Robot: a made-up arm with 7 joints. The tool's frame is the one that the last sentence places.
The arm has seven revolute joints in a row. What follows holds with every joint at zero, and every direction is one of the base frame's.
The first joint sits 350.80 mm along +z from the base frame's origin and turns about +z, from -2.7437 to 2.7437 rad.
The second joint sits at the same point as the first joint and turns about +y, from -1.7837 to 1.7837 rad.
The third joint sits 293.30 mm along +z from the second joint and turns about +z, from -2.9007 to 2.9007 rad.
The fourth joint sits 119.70 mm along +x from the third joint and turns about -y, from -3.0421 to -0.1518 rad.
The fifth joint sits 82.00 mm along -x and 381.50 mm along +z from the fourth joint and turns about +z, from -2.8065 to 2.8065 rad.
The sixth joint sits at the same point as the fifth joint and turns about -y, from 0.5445 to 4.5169 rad.
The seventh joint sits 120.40 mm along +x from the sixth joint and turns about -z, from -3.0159 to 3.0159 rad.
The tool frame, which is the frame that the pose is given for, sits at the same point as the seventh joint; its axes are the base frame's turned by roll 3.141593, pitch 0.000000 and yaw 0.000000 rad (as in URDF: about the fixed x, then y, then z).
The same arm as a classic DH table. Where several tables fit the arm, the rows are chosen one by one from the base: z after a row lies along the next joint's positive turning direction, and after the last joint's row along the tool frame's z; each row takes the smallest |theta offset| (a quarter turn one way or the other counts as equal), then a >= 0, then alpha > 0; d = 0 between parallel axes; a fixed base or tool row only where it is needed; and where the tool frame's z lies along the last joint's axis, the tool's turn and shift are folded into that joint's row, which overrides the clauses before.
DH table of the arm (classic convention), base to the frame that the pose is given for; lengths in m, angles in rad. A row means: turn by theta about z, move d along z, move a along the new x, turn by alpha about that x. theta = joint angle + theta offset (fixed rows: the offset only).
joint 1: a 0.0000  alpha -1.5708  d 0.3508  theta offset 0.0000
joint 2: a 0.0000  alpha 1.5708  d 0.0000  theta offset 0.0000
joint 3: a 0.1197  alpha 1.5708  d 0.2933  theta offset 0.0000
joint 4: a -0.0820  alpha -1.5708  d 0.0000  theta offset 0.0000
joint 5: a 0.0000  alpha 1.5708  d 0.3815  theta offset 0.0000
joint 6: a 0.1204  alpha 1.5708  d 0.0000  theta offset 0.0000
joint 7: a 0.0000  alpha 0.0000  d 0.0000  theta offset 0.0000
Joint limits (rad, base to tool): -2.7437..2.7437 -1.7837..1.7837 -2.9007..2.9007 -3.0421..-0.1518 -2.8065..2.8065 0.5445..4.5169 -3.0159..3.0159

